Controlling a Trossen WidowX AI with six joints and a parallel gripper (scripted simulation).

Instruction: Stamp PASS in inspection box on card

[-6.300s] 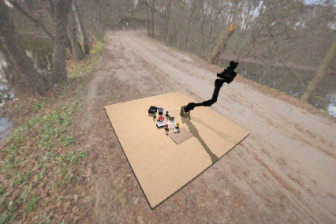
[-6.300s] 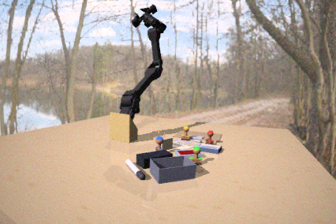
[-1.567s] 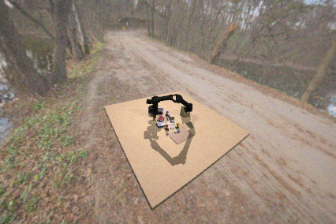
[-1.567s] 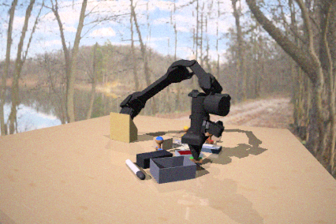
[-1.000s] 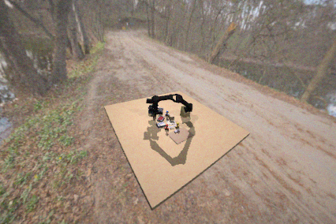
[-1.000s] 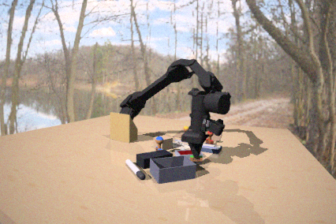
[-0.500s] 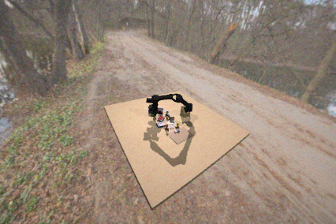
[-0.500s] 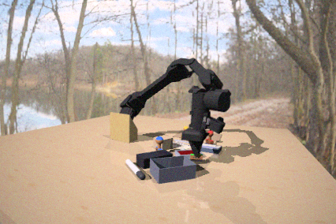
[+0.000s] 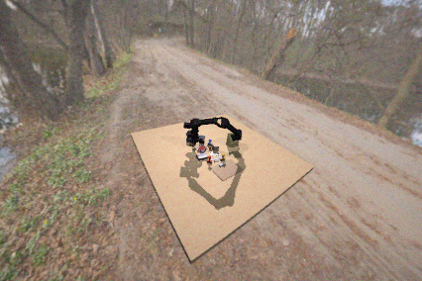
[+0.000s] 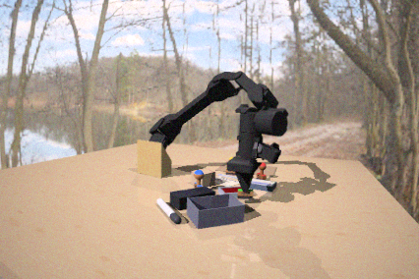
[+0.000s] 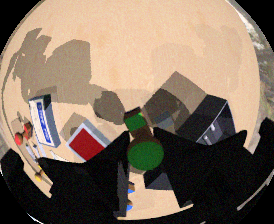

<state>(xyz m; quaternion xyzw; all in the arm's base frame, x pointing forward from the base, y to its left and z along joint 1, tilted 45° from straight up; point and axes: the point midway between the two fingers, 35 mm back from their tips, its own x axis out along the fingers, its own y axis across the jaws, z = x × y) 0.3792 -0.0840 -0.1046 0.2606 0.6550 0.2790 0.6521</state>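
The red ink pad lies 5 cm behind my gripper tip, 7 cm to the left of it and 4 cm below it. Round my gripper tip: dark tray (4 cm behind, 12 cm to the right, 3 cm below); then green-knobbed stamp (right at my gripper tip); then black block (12 cm behind, 6 cm to the right, 2 cm below).
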